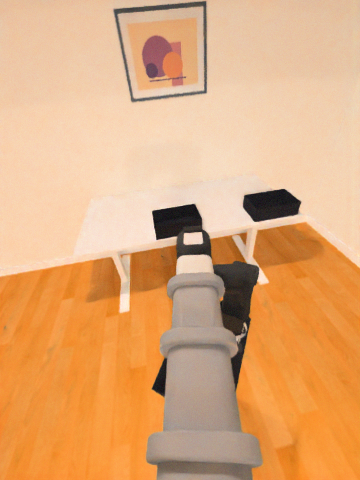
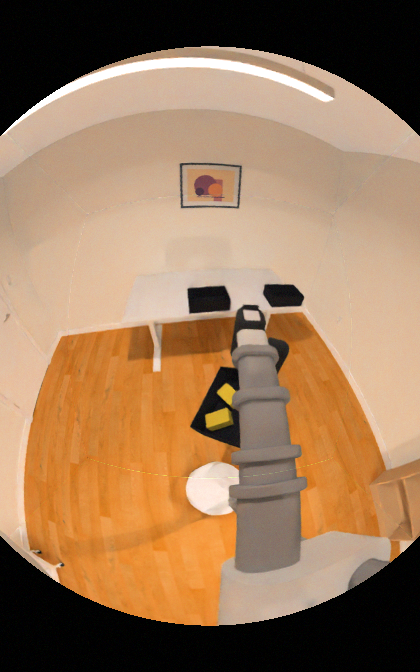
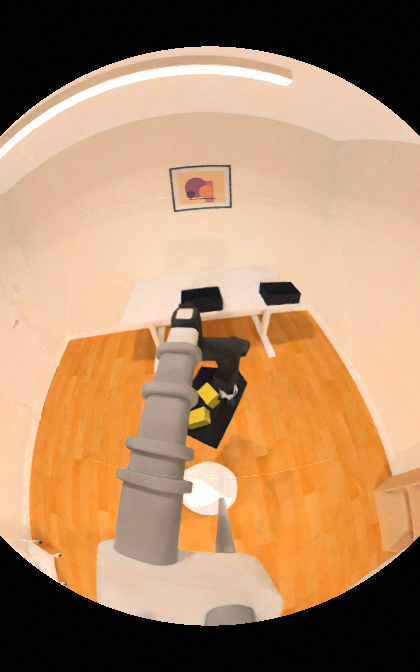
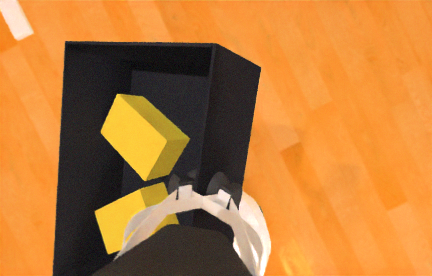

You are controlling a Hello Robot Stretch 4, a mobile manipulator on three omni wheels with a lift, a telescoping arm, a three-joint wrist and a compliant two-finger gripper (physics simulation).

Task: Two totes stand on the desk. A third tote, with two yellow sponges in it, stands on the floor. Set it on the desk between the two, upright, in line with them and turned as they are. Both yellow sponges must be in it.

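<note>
The third tote [image 1: 160, 383] [image 2: 212, 401] [image 3: 227, 416] [image 4: 231, 100] is black and upright, in front of the desk and turned at an angle to the desk totes. It appears held above the floor; its exact height is unclear. My gripper [image 3: 229, 393] [image 4: 206, 184] is shut on its long side wall. One yellow sponge [image 2: 226, 394] [image 3: 209, 395] [image 4: 137, 137] and another yellow sponge [image 2: 219, 420] [image 3: 199, 418] [image 4: 122, 222] lie in it. The left desk tote [image 1: 177, 222] [image 2: 209, 300] [image 3: 202, 298] and right desk tote [image 1: 272, 205] [image 2: 283, 295] [image 3: 280, 293] stand apart near the front edge.
The white desk [image 1: 120, 220] [image 2: 155, 297] [image 3: 150, 302] stands against the wall, with a leg [image 1: 124, 287] below its left part. My arm [image 1: 200, 395] [image 2: 262, 425] [image 3: 162, 425] hides part of the held tote. A brown piece of furniture [image 2: 400, 500] [image 3: 397, 515] stands at the right.
</note>
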